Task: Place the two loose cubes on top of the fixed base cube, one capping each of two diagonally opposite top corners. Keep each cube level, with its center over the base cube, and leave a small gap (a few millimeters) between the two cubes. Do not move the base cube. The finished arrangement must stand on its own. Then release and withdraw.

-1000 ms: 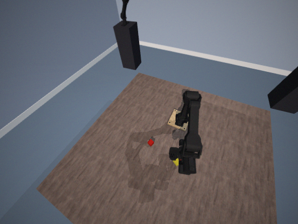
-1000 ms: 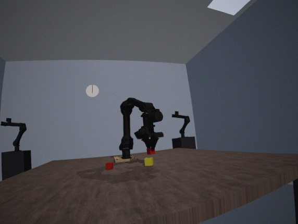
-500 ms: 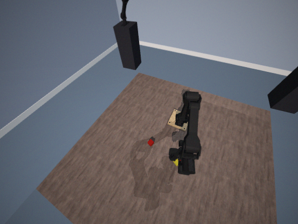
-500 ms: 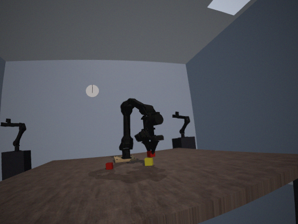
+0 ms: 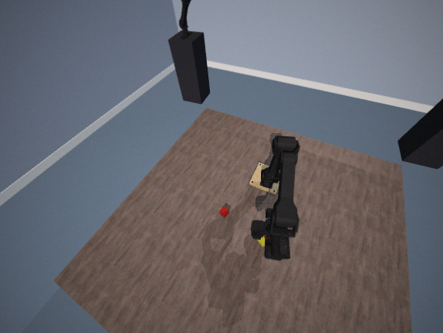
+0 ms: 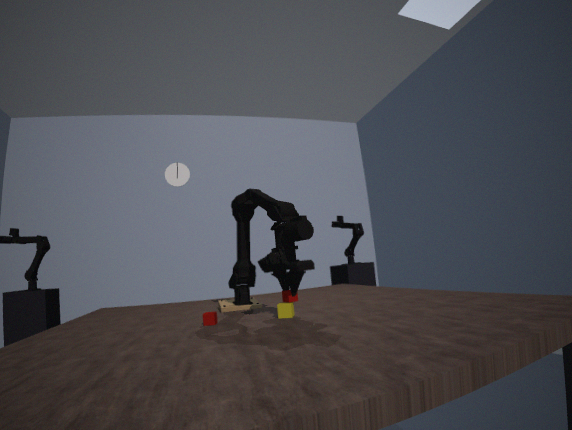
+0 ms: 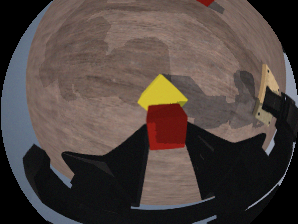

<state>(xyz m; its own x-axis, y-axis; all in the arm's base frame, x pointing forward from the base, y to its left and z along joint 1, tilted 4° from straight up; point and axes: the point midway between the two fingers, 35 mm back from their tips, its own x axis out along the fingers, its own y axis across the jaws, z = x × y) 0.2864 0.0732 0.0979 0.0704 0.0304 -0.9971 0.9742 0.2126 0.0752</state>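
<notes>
Now: gripper tip 4 cm above the yellow cube and 2 cm to the left of it.
</notes>
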